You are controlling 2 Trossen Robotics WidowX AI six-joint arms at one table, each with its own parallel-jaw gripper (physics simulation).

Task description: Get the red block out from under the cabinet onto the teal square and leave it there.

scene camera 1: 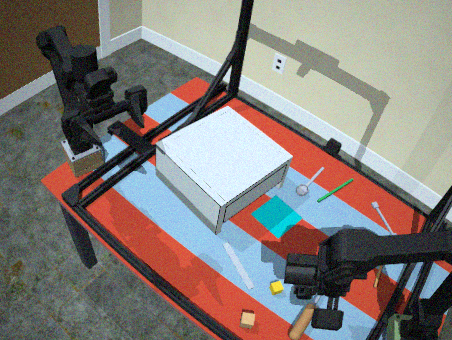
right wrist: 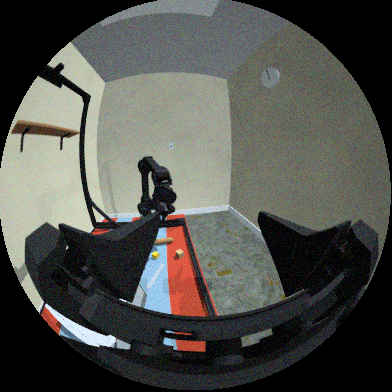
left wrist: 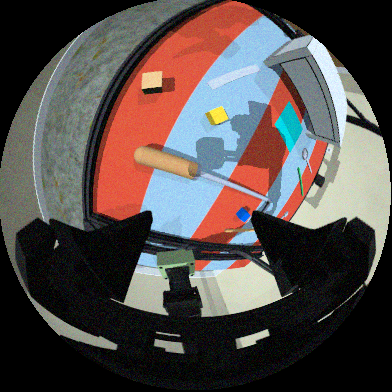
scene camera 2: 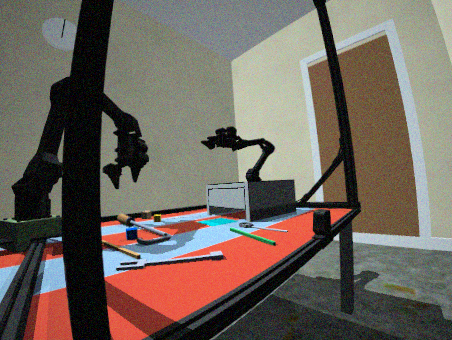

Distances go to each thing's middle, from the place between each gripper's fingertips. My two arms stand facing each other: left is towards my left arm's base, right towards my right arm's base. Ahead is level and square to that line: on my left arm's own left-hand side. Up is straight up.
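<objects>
Teal square (scene camera 1: 275, 215), from my left hand: 240 mm behind, 220 mm to the right, 140 mm below. Wooden-handled tool (left wrist: 145, 155), same left hand: 100 mm behind, 20 mm to the left, 120 mm below.
From my right hand: teal square 400 mm below, 310 mm behind, 270 mm to the left; wooden-handled tool 510 mm to the left, 380 mm below, 170 mm behind.
</objects>
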